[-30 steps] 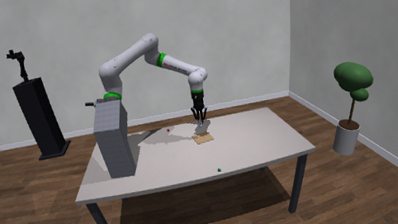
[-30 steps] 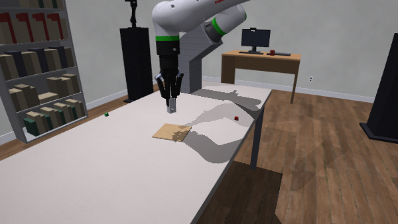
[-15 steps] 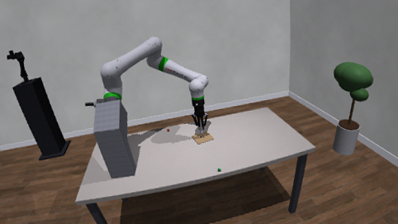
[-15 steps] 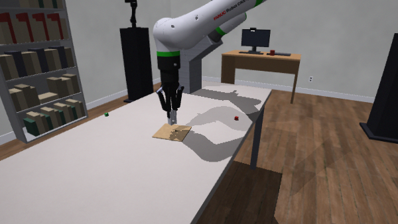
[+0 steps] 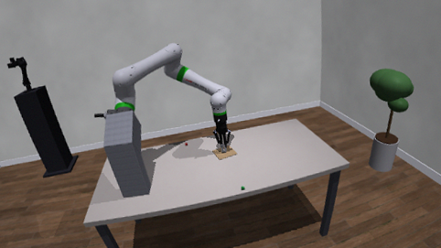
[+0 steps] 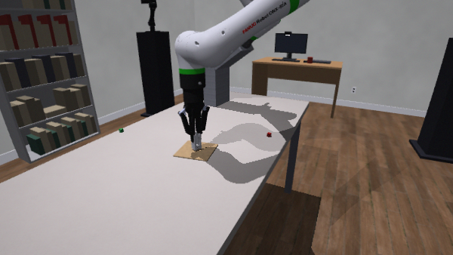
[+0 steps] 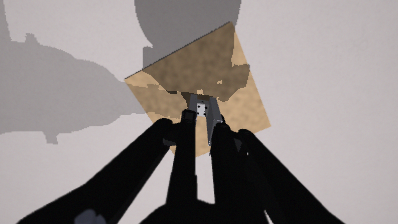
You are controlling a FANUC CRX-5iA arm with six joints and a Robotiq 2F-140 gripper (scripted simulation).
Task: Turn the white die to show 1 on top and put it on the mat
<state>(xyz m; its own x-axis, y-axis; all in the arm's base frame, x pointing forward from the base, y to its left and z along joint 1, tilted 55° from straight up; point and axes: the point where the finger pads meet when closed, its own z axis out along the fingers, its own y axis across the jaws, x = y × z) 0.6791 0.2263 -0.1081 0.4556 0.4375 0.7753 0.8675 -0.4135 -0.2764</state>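
Now: hand 30 mm above the white die. Round my hand: red die (250 mm behind, 240 mm to the left, 40 mm below); then tan mat (40 mm below); then green die (440 mm to the right, 40 mm below, 10 mm behind).
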